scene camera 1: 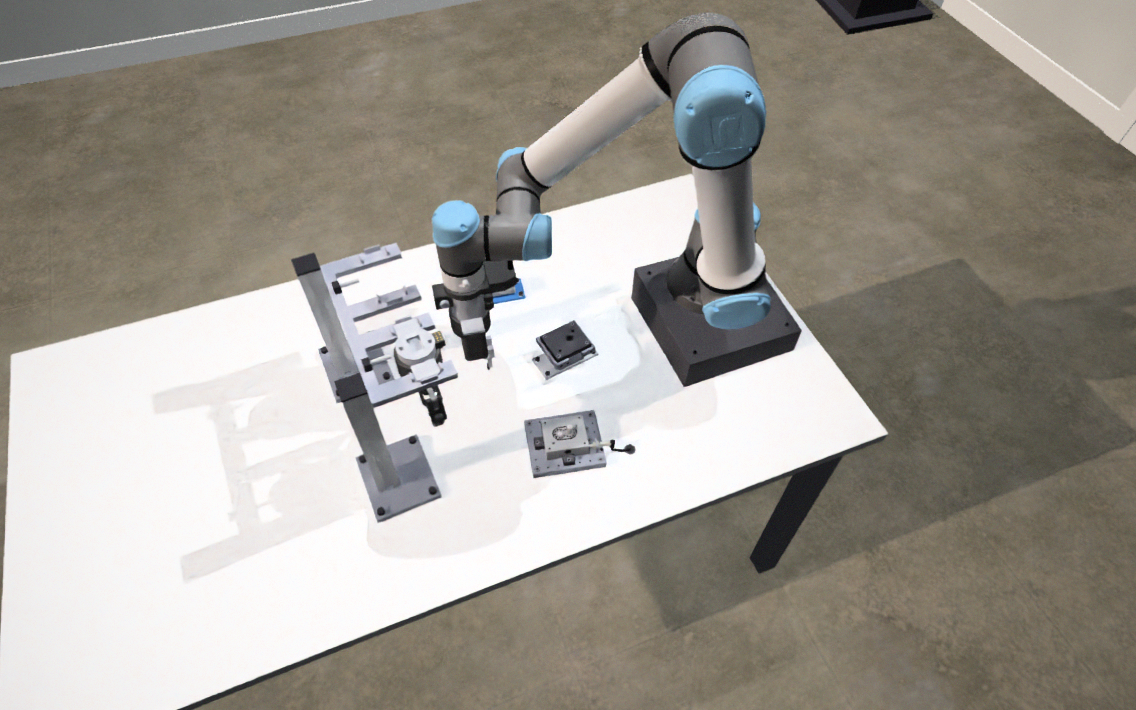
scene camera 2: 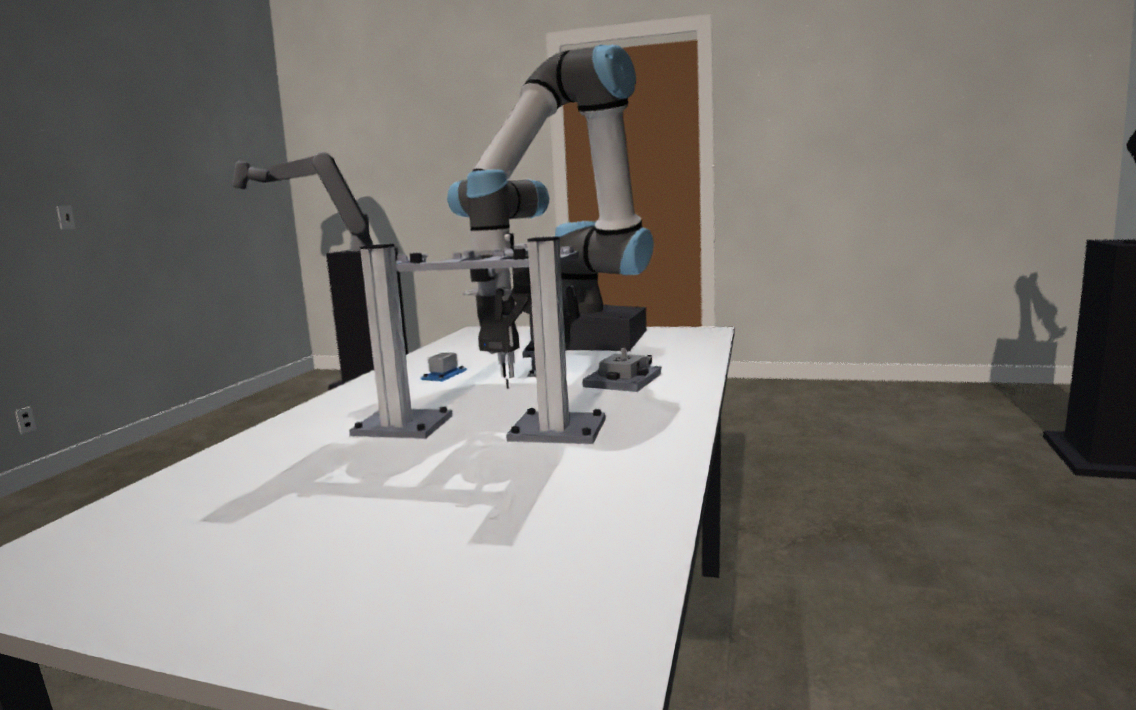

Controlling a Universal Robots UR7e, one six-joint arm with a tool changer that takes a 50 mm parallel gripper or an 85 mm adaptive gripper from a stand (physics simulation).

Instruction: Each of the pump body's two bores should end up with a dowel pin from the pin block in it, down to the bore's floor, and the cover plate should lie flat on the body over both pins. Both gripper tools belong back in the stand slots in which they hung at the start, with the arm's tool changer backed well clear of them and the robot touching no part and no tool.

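Note:
My gripper, a narrow dark tool on the arm, points down beside the stand. Its fingertips look close together; the frames do not show whether they hold a pin. The other tool hangs in a front slot of the stand. The grey pump body sits in a fixture; a small light stub shows above it in camera 2. Its bores are too small to judge. The black cover plate lies on a small grey holder. A block, seemingly the pin block, sits on a blue base.
The fixture plate has a clamp handle sticking out to the right in camera 1. The robot's dark base stands at the right end of the table in camera 1. The stand's two posts and crossbar rise close beside the wrist.

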